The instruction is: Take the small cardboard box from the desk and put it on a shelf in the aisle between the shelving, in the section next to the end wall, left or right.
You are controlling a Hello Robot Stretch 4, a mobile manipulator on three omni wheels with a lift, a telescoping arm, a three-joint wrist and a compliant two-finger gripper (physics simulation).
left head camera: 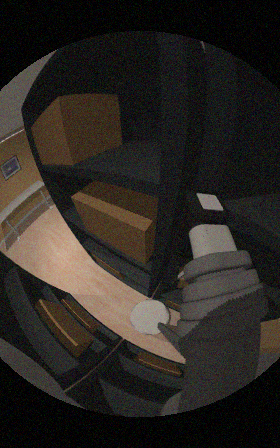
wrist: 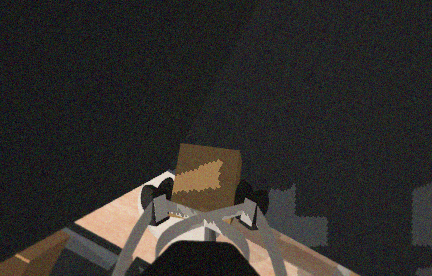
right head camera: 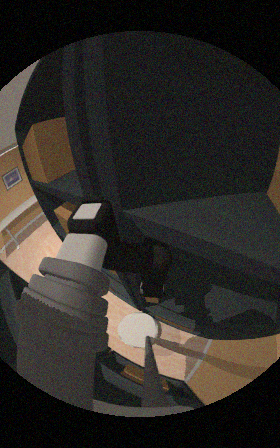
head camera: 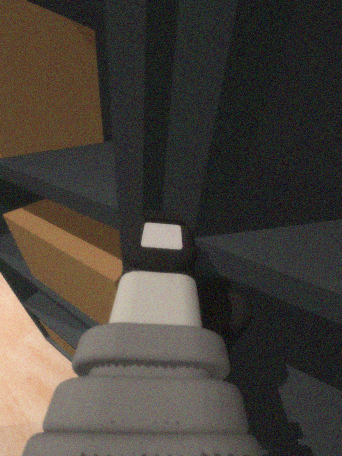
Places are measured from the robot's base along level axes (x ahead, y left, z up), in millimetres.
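Pixels of known places: gripper, between the fingertips: (left head camera: 182,280) (wrist: 205,193); robot's base, origin of its link: (left head camera: 148,315) (right head camera: 138,328).
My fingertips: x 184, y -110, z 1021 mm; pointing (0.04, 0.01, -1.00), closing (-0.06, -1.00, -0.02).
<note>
Ahead of a thing's pixels: the offset from my fingertips to its top centre. "pt": to the spot under its first point. Level surfaces: height alone.
The small cardboard box @(dz +55, dx +10, dy -6 mm) (wrist: 205,172) is between the two fingertips in the wrist view. My gripper (wrist: 205,193) is shut on it and holds it over the aisle floor, with dark shelving beyond. In the right head view a small brown sliver of the box (right head camera: 151,300) shows below the dark wrist; the fingers are mostly hidden there. A dark shelf board @(dz +396 mm) (head camera: 285,255) (left head camera: 255,207) (right head camera: 205,225) extends to the right of the arm. The wrist is beside its front edge and partly lower. Whether the box touches any shelving cannot be told.
Shelf uprights @(pt dz +509, dx +29, dy +70 mm) (head camera: 185,110) (right head camera: 97,115) stand directly beyond the arm's end. Larger cardboard boxes @(pt dz +534, dx +371, dy +353 mm) (head camera: 50,85) (left head camera: 90,130) (right head camera: 52,150) stand on shelves to the left. The tan end wall (right head camera: 240,350) is at lower right. Opposite shelving (left head camera: 30,330) borders the aisle floor @(dz -1051 mm) (left head camera: 60,260).
</note>
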